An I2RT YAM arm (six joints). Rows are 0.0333 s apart.
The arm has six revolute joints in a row. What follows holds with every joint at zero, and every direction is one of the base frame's. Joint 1 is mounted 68 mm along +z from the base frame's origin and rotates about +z. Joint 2 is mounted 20 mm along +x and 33.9 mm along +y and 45.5 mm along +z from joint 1 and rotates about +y. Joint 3 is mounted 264 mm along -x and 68.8 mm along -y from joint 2 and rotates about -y. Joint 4 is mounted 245 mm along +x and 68.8 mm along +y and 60 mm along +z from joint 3 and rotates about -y. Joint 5 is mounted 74 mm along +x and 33.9 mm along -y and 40.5 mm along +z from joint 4 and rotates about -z. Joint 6 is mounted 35.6 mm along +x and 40.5 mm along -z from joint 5 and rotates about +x. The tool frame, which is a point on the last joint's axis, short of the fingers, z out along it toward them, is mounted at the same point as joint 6; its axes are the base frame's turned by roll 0, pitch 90 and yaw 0 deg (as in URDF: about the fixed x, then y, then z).
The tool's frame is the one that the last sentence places.
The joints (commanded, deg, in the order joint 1, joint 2, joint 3, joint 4, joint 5, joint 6), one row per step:
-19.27, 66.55, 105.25, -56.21, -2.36, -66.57
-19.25, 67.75, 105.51, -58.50, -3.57, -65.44
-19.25, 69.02, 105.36, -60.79, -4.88, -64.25
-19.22, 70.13, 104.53, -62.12, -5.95, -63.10
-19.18, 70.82, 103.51, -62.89, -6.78, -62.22
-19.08, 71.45, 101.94, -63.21, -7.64, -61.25
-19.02, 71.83, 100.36, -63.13, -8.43, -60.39
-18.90, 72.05, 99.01, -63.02, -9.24, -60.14
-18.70, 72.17, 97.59, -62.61, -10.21, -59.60
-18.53, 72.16, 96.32, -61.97, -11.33, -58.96
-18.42, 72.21, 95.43, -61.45, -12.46, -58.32
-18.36, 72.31, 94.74, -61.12, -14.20, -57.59
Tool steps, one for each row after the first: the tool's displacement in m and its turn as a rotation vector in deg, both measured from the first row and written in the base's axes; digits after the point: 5 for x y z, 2 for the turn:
0.00621, -0.00131, -0.00622, 2.47, 2.62, 0.79
0.01357, -0.00302, -0.01454, 5.23, 5.68, 1.54
0.02179, -0.00508, -0.02392, 7.77, 8.36, 2.03
0.02785, -0.00650, -0.03208, 9.73, 10.40, 2.38
0.03481, -0.00798, -0.04201, 11.81, 12.46, 2.72
0.04026, -0.00911, -0.05069, 13.56, 13.97, 3.00
0.04422, -0.00947, -0.05778, 14.63, 15.21, 3.63
0.04797, -0.00930, -0.06447, 15.91, 16.09, 4.36
0.05084, -0.00885, -0.06968, 17.18, 16.46, 5.18
0.05320, -0.00846, -0.07343, 18.39, 16.65, 5.95
0.05528, -0.00779, -0.07661, 20.00, 16.81, 7.16

